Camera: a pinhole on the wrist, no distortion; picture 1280 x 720 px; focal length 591.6 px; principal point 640.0 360.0 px. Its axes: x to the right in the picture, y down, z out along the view. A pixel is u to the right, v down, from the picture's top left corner.
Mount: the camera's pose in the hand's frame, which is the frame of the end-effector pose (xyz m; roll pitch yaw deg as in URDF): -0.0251 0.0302 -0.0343 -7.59 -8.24 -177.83
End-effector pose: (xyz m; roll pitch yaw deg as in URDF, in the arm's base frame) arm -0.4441 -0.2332 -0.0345 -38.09 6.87 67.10
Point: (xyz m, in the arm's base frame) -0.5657 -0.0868 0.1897
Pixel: 575.1 360.2
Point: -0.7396 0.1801 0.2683
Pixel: 462.2 181.8
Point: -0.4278 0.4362 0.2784
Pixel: 101.1 381.8
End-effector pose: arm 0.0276 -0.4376 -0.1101 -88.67 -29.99 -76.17
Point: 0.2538 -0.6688 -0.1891
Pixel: outside the picture
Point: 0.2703 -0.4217 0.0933
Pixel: 425.9 628.5
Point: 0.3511 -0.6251 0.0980
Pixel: 141.9 426.7
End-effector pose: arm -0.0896 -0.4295 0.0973 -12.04 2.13 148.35
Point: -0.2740 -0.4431 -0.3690
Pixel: behind the camera
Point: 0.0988 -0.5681 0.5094
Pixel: 1059.6 409.9
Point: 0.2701 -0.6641 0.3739
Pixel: outside the picture
